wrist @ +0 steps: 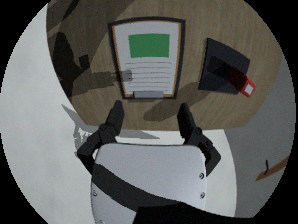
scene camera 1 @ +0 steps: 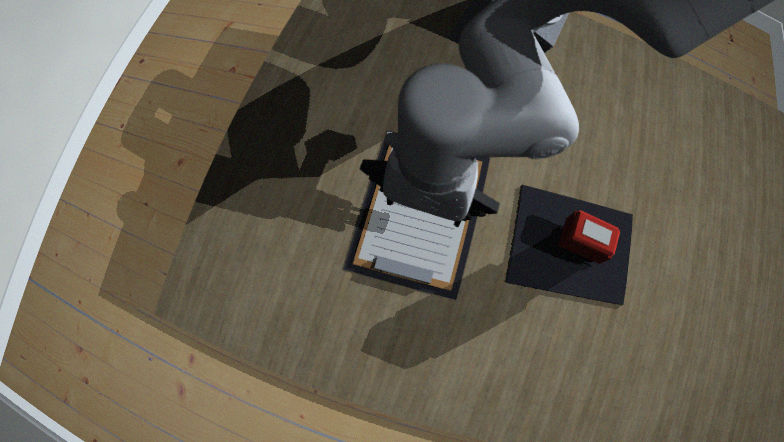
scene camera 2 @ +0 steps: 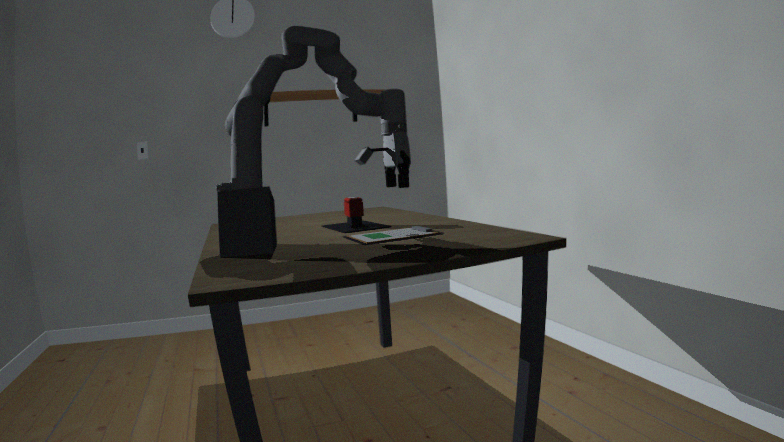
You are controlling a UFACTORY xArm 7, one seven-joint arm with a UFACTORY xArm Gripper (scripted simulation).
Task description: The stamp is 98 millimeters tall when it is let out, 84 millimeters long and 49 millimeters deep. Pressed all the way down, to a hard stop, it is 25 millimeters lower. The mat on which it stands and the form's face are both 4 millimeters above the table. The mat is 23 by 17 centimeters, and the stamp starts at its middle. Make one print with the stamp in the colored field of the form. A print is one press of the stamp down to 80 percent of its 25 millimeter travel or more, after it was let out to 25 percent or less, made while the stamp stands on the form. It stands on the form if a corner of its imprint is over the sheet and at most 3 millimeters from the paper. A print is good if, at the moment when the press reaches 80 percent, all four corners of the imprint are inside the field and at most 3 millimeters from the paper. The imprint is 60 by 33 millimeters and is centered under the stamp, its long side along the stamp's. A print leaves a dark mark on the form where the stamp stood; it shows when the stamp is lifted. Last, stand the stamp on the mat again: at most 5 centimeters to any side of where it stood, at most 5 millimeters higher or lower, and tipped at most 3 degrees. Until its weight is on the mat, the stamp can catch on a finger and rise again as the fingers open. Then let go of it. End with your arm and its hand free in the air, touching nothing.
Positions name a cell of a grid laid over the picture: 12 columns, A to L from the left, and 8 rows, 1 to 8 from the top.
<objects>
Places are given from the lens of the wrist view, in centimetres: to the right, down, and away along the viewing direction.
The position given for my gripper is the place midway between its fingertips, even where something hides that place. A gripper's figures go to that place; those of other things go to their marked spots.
my gripper (wrist: G4): 1, -1, 12
form (wrist: F2): 0, -15, 17
</objects>
